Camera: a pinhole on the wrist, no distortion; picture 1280 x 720 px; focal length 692.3 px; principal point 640.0 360.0 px. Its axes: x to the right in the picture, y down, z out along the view. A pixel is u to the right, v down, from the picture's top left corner.
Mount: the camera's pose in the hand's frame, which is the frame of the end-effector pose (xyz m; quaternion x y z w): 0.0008 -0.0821 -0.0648 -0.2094 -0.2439 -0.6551 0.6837
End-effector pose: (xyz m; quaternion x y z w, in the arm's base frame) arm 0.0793 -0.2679 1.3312 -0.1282 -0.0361 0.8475 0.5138
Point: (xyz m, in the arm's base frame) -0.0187 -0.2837 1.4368
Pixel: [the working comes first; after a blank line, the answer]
In the camera's frame: -0.0059 0.0239 0.2436

623.2 427.9
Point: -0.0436 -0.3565 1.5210
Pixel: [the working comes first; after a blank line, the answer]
In the camera's frame: 0.0114 -0.0394 0.3369

663.4 279.0
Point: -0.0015 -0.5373 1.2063
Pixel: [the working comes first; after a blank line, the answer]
In the camera's frame: -0.2769 -0.1651 0.1509

outside the picture
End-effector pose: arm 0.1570 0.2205 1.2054 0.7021 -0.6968 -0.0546 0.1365
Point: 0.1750 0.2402 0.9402
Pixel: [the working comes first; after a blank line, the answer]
In the camera's frame: 0.1930 -0.0399 0.2464

1182.4 247.8
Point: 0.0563 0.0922 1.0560
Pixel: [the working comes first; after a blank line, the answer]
In the camera's frame: 0.0445 0.1229 0.2752

751.9 669.1
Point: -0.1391 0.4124 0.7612
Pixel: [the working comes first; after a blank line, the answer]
In the camera's frame: 0.1282 -0.2165 0.5999

788.0 110.1
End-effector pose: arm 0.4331 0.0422 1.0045 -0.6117 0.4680 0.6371 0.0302
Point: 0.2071 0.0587 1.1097
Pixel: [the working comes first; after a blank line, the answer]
In the camera's frame: -0.0780 -0.0160 0.3445

483.3 327.8
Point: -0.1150 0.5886 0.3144
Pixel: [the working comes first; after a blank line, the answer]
In the camera's frame: 0.8056 0.4177 0.5641

outside the picture
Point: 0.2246 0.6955 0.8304
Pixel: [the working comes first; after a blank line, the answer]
In the camera's frame: 0.6037 -0.1482 0.3851

outside the picture
